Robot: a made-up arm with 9 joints. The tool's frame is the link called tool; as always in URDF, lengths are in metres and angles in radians. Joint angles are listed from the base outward.
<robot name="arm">
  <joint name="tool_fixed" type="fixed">
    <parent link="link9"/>
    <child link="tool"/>
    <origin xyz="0.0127 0.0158 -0.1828" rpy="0 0 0"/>
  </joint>
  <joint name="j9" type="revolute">
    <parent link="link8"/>
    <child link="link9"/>
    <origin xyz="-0.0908 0.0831 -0.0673" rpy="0 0 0"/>
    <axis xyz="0 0 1"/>
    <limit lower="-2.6" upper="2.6"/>
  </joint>
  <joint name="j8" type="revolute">
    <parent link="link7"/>
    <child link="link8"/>
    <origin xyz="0.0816 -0.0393 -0.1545" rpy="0 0 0"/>
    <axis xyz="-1 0 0"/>
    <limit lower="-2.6" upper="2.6"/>
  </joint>
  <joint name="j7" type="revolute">
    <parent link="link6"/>
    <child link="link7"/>
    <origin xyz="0.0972 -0.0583 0.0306" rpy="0 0 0"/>
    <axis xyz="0 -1 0"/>
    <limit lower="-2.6" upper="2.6"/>
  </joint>
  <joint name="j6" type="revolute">
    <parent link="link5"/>
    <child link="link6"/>
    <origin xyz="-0.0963 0.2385 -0.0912" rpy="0 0 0"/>
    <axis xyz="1 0 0"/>
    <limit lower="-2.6" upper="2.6"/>
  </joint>
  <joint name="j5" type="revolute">
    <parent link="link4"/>
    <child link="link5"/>
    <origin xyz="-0.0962 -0.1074 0.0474" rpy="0 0 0"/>
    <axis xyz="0 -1 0"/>
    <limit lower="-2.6" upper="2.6"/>
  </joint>
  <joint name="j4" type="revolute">
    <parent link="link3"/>
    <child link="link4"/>
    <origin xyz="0.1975 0.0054 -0.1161" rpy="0 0 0"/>
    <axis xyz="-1 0 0"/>
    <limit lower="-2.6" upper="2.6"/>
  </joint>
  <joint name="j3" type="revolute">
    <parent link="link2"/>
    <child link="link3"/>
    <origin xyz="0.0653 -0.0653 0.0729" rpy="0 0 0"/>
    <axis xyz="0 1 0"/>
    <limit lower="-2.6" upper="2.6"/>
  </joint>
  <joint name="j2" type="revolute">
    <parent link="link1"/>
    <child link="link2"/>
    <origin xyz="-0.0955 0.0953 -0.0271" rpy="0 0 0"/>
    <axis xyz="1 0 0"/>
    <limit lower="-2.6" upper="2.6"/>
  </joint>
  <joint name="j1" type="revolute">
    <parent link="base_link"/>
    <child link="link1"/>
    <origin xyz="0 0 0.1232" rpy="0 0 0"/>
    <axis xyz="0 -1 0"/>
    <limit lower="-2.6" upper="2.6"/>
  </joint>
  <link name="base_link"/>
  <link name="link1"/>
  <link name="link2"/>
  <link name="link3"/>
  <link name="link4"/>
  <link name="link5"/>
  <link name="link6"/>
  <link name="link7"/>
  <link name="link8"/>
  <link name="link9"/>
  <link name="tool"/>
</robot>
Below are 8 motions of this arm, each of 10 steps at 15 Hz.
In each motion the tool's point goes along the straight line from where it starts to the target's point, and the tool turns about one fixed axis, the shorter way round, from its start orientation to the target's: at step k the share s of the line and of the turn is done. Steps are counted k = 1, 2, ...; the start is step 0. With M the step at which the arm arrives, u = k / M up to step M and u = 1 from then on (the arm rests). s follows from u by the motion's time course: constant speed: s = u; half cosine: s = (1 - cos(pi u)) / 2; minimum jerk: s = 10 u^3 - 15 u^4 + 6 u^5.
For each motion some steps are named. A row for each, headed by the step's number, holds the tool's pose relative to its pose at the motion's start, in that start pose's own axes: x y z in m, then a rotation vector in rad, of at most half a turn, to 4 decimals.
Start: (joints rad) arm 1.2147 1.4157 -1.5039 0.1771 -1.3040 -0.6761 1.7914 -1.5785 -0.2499
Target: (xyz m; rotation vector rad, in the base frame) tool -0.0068 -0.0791 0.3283 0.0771 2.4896 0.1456
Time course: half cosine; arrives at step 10
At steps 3, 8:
3: 0.0068 -0.0131 0.0395 -0.1872 -0.0784 0.2460
8: 0.0297 -0.0573 0.1732 -0.8214 -0.3443 1.0798

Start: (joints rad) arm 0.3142 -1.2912 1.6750 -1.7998 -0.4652 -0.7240 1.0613 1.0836 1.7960
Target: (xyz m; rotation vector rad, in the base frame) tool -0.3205 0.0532 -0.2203 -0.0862 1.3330 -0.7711
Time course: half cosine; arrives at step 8
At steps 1, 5, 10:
1: 0.0014 0.0071 0.0001 0.0288 0.0157 -0.0232
5: 0.0253 0.1297 0.0020 0.5223 0.2847 -0.4217
10: 0.0366 0.1875 0.0029 0.7555 0.4118 -0.6100

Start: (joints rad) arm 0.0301 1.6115 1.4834 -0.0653 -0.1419 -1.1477 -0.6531 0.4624 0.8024
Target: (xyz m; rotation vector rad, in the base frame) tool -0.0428 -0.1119 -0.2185 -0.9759 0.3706 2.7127
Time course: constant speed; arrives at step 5
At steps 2, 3, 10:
2: -0.0426 -0.0393 -0.0206 -0.1265 0.1682 0.0070
3: -0.0639 -0.0590 -0.0309 -0.1897 0.2522 0.0106
10: -0.1065 -0.0983 -0.0514 -0.3161 0.4204 0.0176

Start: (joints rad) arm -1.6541 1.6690 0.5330 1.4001 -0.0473 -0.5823 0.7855 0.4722 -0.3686
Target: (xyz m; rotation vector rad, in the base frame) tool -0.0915 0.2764 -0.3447 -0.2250 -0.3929 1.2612
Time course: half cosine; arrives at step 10
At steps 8, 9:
8: 0.2630 -0.0553 -0.0463 -0.4610 -0.8240 0.7751
9: 0.2836 -0.0597 -0.0499 -0.4972 -0.8887 0.8360

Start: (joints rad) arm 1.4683 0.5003 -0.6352 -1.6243 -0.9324 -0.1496 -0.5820 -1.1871 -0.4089
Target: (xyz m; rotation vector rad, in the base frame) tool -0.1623 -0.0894 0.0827 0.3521 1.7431 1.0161
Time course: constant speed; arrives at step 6
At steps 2, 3, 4, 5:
2: -0.0262 0.0547 0.0366 0.3222 0.2112 -0.1222
3: -0.0393 0.0821 0.0549 0.4832 0.3167 -0.1833
4: -0.0525 0.1094 0.0732 0.6443 0.4223 -0.2444
5: -0.0656 0.1368 0.0915 0.8054 0.5279 -0.3055

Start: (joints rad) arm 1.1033 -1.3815 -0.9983 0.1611 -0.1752 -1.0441 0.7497 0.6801 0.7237
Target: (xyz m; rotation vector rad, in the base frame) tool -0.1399 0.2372 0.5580 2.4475 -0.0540 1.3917
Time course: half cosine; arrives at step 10
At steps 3, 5, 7, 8, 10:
3: -0.0049 0.0191 0.0028 0.0372 0.0165 0.0728
5: -0.0119 0.0462 0.0068 0.0904 0.0400 0.1767
7: -0.0188 0.0734 0.0108 0.1435 0.0635 0.2806
8: -0.0215 0.0836 0.0123 0.1635 0.0723 0.3197
10: -0.0237 0.0925 0.0136 0.1807 0.0800 0.3534

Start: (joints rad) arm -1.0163 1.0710 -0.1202 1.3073 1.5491 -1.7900 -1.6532 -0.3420 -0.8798
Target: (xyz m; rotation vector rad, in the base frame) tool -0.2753 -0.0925 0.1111 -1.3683 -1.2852 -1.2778
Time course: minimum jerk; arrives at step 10
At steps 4, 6, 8, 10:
4: 0.1323 0.0536 0.0791 0.3087 -0.2954 0.0809
6: 0.2844 0.1153 0.1701 0.6637 -0.6351 0.1739
8: 0.3925 0.1591 0.2348 0.9161 -0.8766 0.2400
10: 0.4166 0.1689 0.2492 0.9724 -0.9305 0.2548

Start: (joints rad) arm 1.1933 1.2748 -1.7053 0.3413 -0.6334 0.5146 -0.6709 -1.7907 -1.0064
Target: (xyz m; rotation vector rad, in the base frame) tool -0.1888 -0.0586 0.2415 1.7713 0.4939 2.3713
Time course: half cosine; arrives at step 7
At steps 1, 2, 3, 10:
1: -0.0038 -0.0009 -0.0023 -0.0092 0.0184 0.0084
2: -0.0145 -0.0036 -0.0089 -0.0350 0.0701 0.0320
3: -0.0299 -0.0075 -0.0183 -0.0722 0.1447 0.0661
10: -0.0769 -0.0192 -0.0470 -0.1857 0.3723 0.1700

